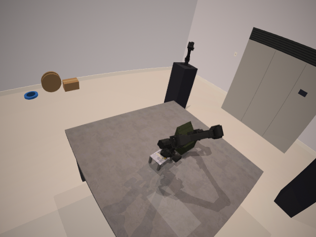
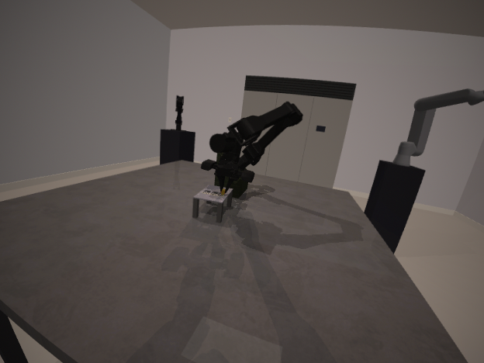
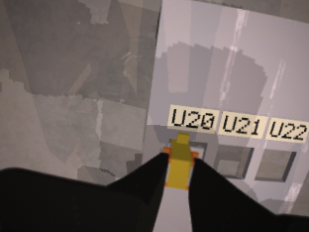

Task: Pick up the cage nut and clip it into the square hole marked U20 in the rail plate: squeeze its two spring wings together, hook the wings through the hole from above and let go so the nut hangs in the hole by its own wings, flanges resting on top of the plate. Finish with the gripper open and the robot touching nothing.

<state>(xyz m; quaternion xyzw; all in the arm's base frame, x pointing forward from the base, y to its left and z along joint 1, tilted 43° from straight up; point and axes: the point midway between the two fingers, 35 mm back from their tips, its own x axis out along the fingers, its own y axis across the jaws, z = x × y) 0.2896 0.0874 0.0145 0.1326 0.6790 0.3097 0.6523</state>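
The yellow cage nut lies 10 mm below my gripper tip.
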